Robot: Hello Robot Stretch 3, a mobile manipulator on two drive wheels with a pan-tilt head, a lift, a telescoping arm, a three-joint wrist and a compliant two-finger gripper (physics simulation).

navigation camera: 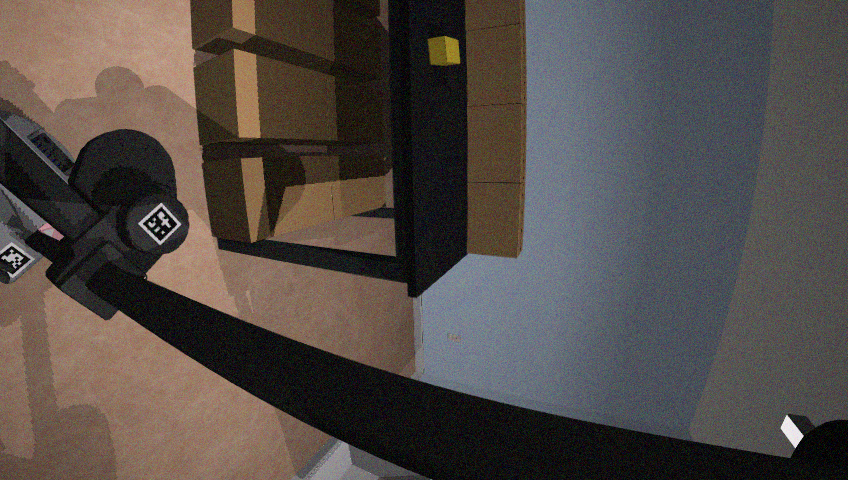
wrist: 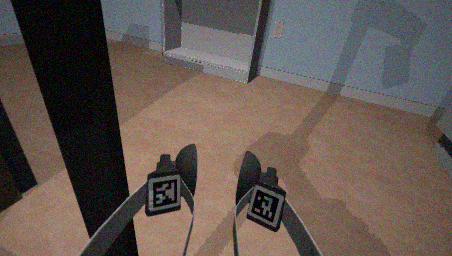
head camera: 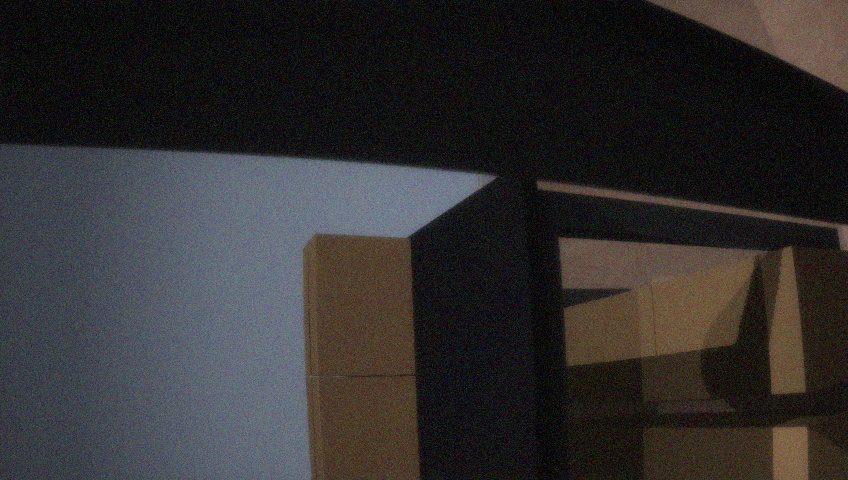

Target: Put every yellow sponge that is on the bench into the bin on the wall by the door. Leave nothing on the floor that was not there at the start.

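Frame: origin at the robot's base, x right, y ahead, z up, level; centimetres.
Seen in the pictures: gripper, fingertip midpoint: (wrist: 218,165).
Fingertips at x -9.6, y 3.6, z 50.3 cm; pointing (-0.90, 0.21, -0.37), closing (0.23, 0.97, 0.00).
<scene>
A point is followed by its place in that frame.
A yellow sponge (navigation camera: 443,51) @(z 95.2, x -15.5, y -81.7 cm) lies on the black top of the bench (navigation camera: 437,154) @(z 91.4, x -38.7, y -71.4 cm) (head camera: 470,321) @(z 91.5, x -53.7, y -64.8 cm), near the top of the navigation view. No sponge shows on the part of the bench in the head view. My gripper (wrist: 218,165) @(z 50.3, x -9.6, y 3.6 cm) is open, with a gap between its two fingertips and bare floor behind them in the wrist view. In the navigation view my wrist is at the left, apart from the bench, and the fingertips cannot be made out. The bin and the door do not show in these views.
A row of brown blocks (head camera: 365,309) (navigation camera: 495,142) runs along the bench's wall side. Large brown boxes (head camera: 714,380) (navigation camera: 297,107) stand under the bench top. A long black bar (navigation camera: 357,392) crosses the navigation view. A grey cabinet frame (wrist: 215,62) @(z 10.0, x -180.9, y 33.5 cm) stands against the blue wall (wrist: 310,50) @(z 29.5, x -165.0, y 106.9 cm).
</scene>
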